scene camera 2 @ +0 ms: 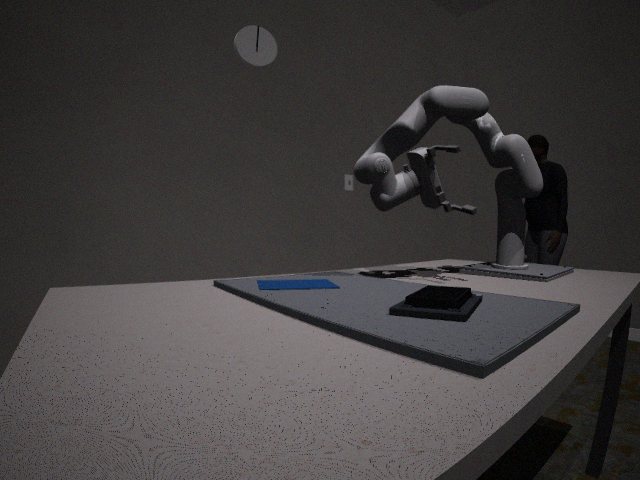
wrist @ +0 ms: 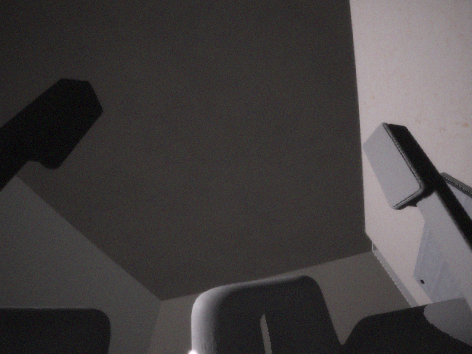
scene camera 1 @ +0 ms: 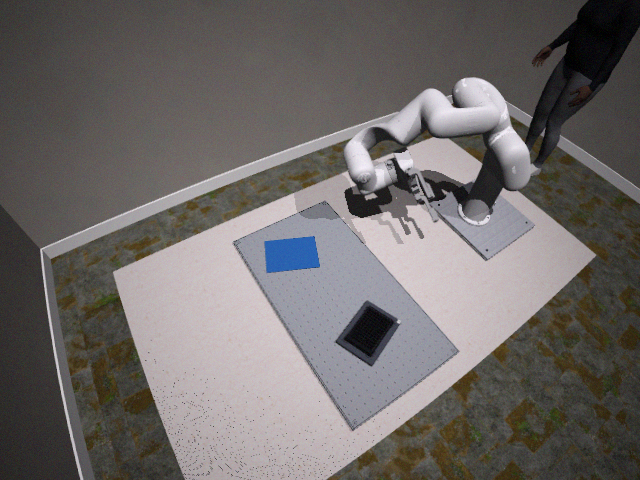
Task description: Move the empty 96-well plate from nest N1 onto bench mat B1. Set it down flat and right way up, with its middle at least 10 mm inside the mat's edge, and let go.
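Places are measured from the arm's base along level axes (x left, y ahead, z down), in metres.
Pixels of known places: hand, its tool point: (scene camera 2: 462, 179) (wrist: 236, 142) (scene camera 1: 431, 203); arm's base, origin of its link: (scene camera 2: 509, 267) (scene camera 1: 473, 213).
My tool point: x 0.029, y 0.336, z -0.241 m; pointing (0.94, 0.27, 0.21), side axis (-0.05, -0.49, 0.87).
Ahead of a thing's pixels: the offset from my tool point to its top centre. "pt": to the spot under its first point. Level surfaces: height alone.
The black 96-well plate {dx +0.151, dy +0.284, dz +0.222 m} (scene camera 1: 371, 329) (scene camera 2: 438, 296) sits in the dark grey nest N1 {dx +0.151, dy +0.284, dz +0.233 m} (scene camera 1: 354, 350) (scene camera 2: 424, 313) on the grey perforated board. It looks flat; its wells show as a fine dark grid in scene camera 1. The blue bench mat B1 {dz +0.246 m} (scene camera 1: 292, 254) (scene camera 2: 298, 284) lies flat near the other end of the board, with nothing on it. My gripper (scene camera 1: 433, 206) (scene camera 2: 462, 179) (wrist: 235, 142) is wide open and empty. It hangs high above the table, away from plate and mat, with its fingers pointing toward the arm's base. Plate, nest and mat do not show in the wrist view.
The grey perforated board {dz +0.248 m} (scene camera 1: 408, 361) (scene camera 2: 361, 322) lies on the pale table {dz +0.261 m} (scene camera 1: 206, 310) (scene camera 2: 180, 361). The arm's base plate (scene camera 1: 491, 240) (scene camera 2: 550, 271) is at the right. A person (scene camera 1: 584, 67) (scene camera 2: 553, 206) stands behind the base. A small white spot {pt dx +0.170, dy +0.195, dz +0.236 m} (scene camera 1: 398, 321) marks one nest corner.
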